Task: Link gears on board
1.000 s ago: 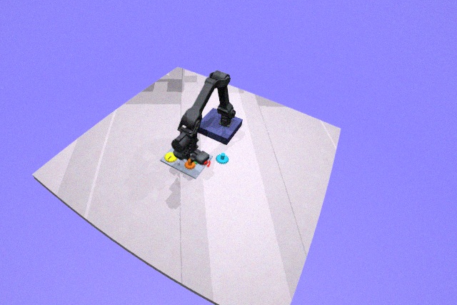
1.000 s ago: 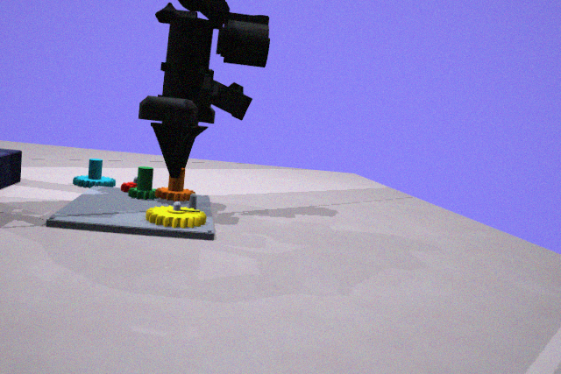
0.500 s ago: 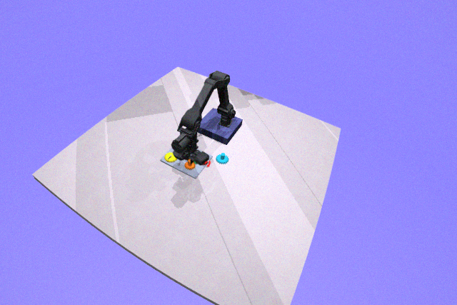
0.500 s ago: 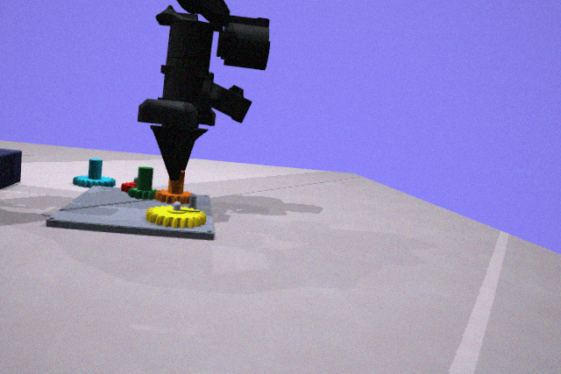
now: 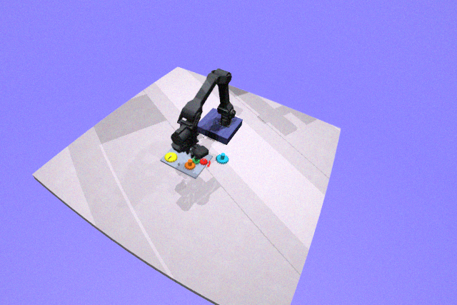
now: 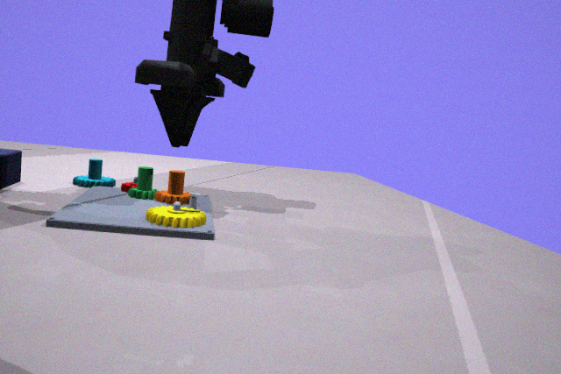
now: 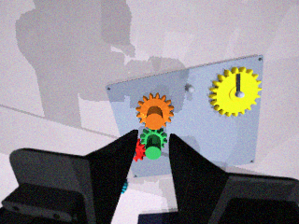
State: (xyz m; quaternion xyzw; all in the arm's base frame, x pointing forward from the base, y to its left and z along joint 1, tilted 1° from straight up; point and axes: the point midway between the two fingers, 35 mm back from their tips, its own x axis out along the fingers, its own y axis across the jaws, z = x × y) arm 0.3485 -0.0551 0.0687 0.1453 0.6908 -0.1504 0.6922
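Now: gripper tip 60 mm above the orange gear. From my gripper tip the other things lie so: red arrow 80 mm to the left, 70 mm below, 60 mm behind; green gear 60 mm below, 40 mm behind, 20 mm to the left; red gear 60 mm below, 50 mm to the left, 50 mm behind.
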